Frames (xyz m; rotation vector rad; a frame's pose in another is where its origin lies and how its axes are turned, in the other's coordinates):
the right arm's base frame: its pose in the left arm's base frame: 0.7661 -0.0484 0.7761 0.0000 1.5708 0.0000
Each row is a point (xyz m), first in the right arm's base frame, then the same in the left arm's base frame.
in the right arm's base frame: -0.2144 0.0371 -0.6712
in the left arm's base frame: 0.0949 -0.0113 0.9905
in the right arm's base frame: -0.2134 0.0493 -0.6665
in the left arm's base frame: 0.0996 0.0009 0.9895
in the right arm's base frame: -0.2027 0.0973 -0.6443
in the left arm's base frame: 0.1218 0.0489 0.9788
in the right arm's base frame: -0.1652 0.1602 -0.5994
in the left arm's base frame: 0.1667 0.1118 0.9413
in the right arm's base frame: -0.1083 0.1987 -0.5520
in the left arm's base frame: 0.2141 0.1503 0.8844
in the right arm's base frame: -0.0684 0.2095 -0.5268
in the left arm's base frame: 0.2393 0.1611 0.8445
